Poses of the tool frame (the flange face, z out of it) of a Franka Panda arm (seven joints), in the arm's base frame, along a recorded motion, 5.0 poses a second.
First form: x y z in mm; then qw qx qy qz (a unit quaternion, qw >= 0).
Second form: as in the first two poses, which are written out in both.
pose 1, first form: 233.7, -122.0, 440.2, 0.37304, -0.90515, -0.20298, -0.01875
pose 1, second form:
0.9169, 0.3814, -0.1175, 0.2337
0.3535, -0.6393, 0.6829, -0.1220
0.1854, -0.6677, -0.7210, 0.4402
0, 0, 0, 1

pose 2, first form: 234.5, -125.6, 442.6, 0.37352, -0.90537, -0.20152, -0.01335
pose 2, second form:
0.9184, 0.3749, -0.1264, 0.2345
0.3549, -0.6397, 0.6817, -0.1256
0.1747, -0.6710, -0.7206, 0.4426
0, 0, 0, 1

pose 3, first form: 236.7, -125.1, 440.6, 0.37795, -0.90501, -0.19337, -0.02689
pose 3, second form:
0.9238, 0.3703, -0.0975, 0.2367
0.3297, -0.6395, 0.6945, -0.1251
0.1948, -0.6737, -0.7129, 0.4406
0, 0, 0, 1

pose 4, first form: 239.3, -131.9, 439.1, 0.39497, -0.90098, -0.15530, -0.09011
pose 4, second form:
0.9355, 0.3510, 0.0397, 0.2393
0.2087, -0.6398, 0.7397, -0.1319
0.2851, -0.6837, -0.6718, 0.4391
0, 0, 0, 1

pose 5, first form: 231.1, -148.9, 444.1, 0.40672, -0.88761, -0.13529, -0.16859
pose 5, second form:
0.9065, 0.3773, 0.1892, 0.2311
0.1030, -0.6326, 0.7676, -0.1489
0.4093, -0.6764, -0.6123, 0.4441
0, 0, 0, 1

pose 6, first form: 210.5, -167.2, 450.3, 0.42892, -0.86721, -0.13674, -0.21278
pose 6, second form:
0.8721, 0.4197, 0.2517, 0.2105
0.0546, -0.5947, 0.8021, -0.1672
0.4864, -0.6857, -0.5415, 0.4503
0, 0, 0, 1

